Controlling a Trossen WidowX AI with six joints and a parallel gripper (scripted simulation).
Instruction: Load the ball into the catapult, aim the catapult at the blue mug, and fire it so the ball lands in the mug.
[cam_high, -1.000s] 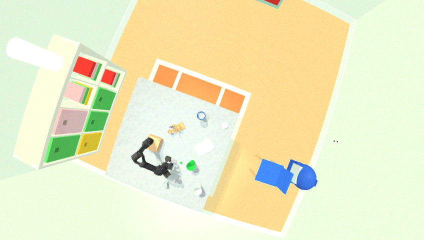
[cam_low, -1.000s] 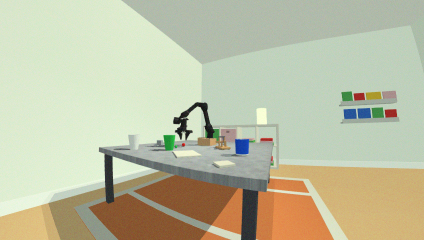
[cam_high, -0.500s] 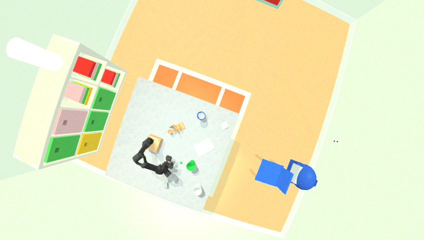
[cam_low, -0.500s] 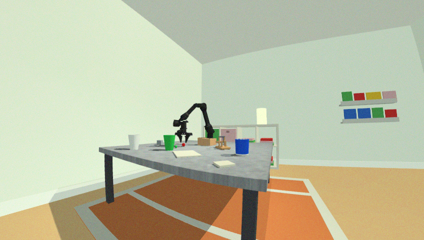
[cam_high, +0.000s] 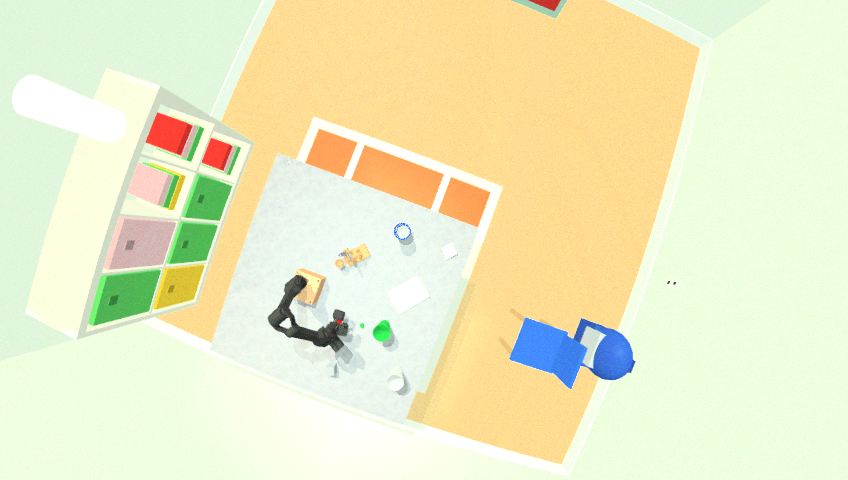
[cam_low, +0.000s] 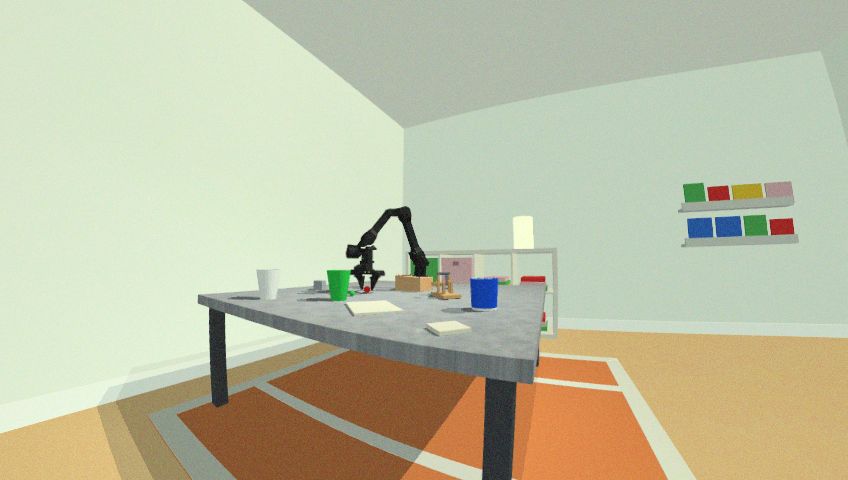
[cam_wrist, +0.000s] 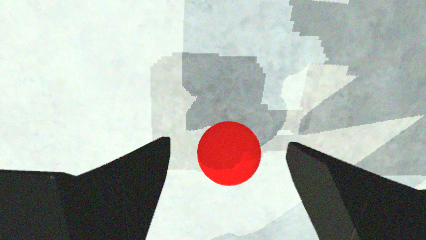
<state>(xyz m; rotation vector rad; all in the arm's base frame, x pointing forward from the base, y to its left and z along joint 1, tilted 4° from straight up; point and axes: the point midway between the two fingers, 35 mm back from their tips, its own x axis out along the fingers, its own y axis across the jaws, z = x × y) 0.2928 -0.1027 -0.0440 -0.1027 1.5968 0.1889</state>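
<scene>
The wooden catapult lies 150 mm behind my gripper tip, 360 mm to the left of it and 40 mm above it. The rest, counted from my gripper tip: green ball 130 mm ahead, 50 mm to the left; green cup 240 mm ahead, 110 mm to the left, 20 mm above; red ball right at my gripper tip.
</scene>
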